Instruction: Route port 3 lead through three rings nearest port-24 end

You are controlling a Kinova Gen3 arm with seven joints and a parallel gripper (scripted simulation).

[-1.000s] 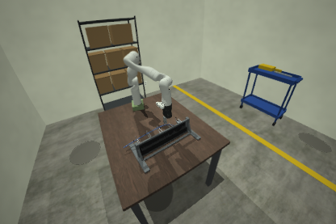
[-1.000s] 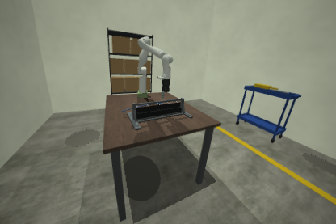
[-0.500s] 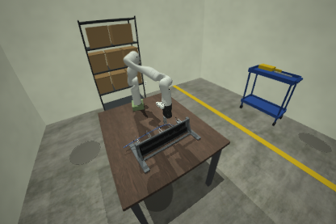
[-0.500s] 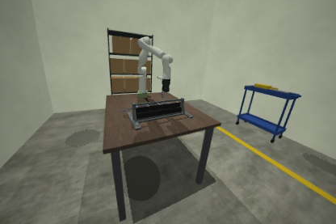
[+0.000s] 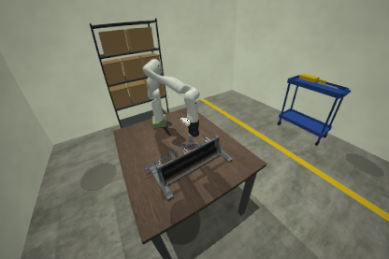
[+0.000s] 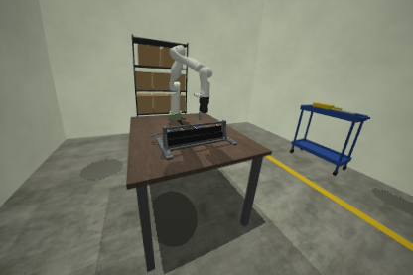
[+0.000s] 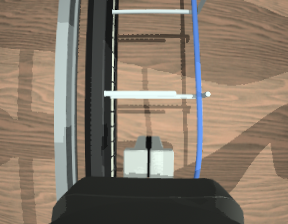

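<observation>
The patch-panel rack lies 50 mm ahead of my hand, 50 mm to the right of it and 90 mm below it.
</observation>
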